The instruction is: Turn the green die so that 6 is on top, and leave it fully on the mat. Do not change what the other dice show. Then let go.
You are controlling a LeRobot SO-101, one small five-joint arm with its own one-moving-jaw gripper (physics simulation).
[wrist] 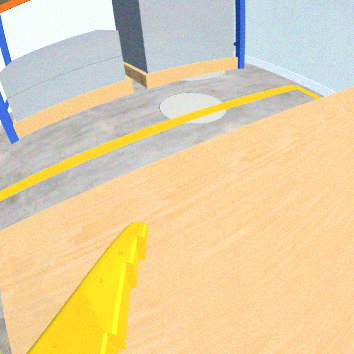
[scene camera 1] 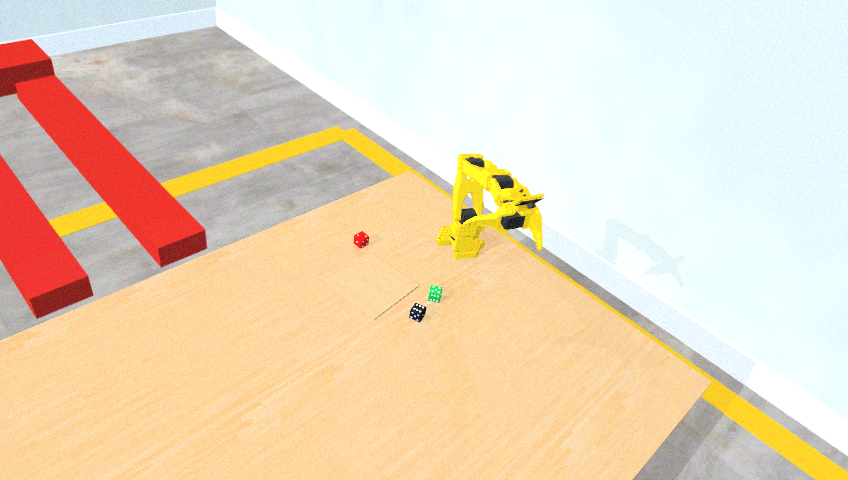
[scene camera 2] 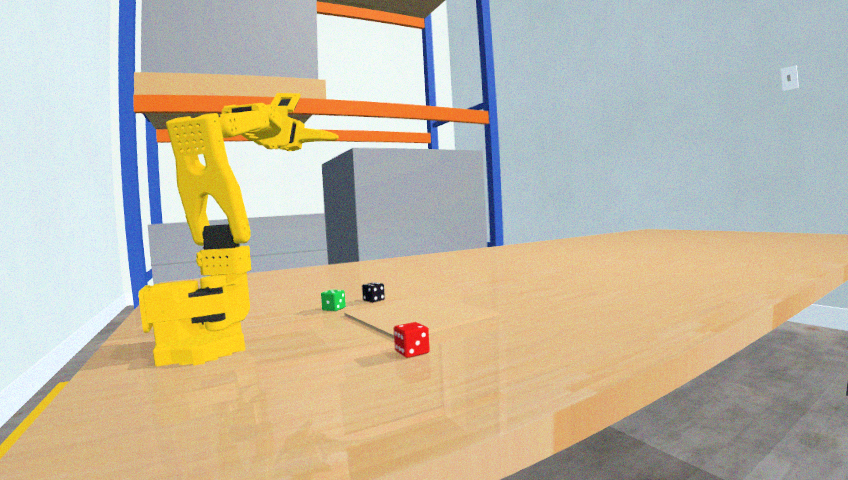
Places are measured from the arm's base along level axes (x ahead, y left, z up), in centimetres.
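Pixels of known places: hand, tool point: [wrist: 145, 236] [scene camera 1: 538, 248] [scene camera 2: 287, 147]; arm's base, link origin: [scene camera 1: 453, 247] [scene camera 2: 219, 345].
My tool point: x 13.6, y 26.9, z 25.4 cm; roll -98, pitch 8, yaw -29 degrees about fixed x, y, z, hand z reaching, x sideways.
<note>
For each thing: its top centre in the pictures, then the offset to it from my tool point. Level surfaces: height alone.
- green die, top centre: [scene camera 2: 332, 291] [scene camera 1: 436, 289] dx +2.0, dy -17.8, dz -22.9 cm
- black die, top centre: [scene camera 2: 372, 283] [scene camera 1: 418, 308] dx +8.6, dy -16.2, dz -22.9 cm
- red die, top centre: [scene camera 2: 410, 326] [scene camera 1: 361, 235] dx +3.4, dy -39.9, dz -22.9 cm
- wooden table, surface height: dz -25.4 cm
The green die [scene camera 1: 435, 293] [scene camera 2: 333, 300] lies on the table beside a corner of the thin, wood-coloured mat [scene camera 1: 368, 288] [scene camera 2: 425, 313], off it. In the scene camera 2 view its side faces show one pip and two pips; its top pips are hard to read. The black die [scene camera 1: 417, 312] [scene camera 2: 373, 292] lies near it, outside the mat's dark edge. The red die [scene camera 1: 361, 239] [scene camera 2: 411, 339] lies apart, near another side of the mat. My gripper [scene camera 1: 505, 234] is open and empty, raised high, away from the dice. In the wrist view one notched jaw [wrist: 107, 295] shows.
The arm's base [scene camera 1: 465, 245] [scene camera 2: 199, 342] stands on the wooden table [scene camera 1: 297, 380] [scene camera 2: 624, 279] [wrist: 240, 260], near its edge beside the wall. Behind the table in the scene camera 2 view is a shelf rack [scene camera 2: 490, 178] with grey boxes. Red beams [scene camera 1: 113, 160] lie beyond the table's far edge.
</note>
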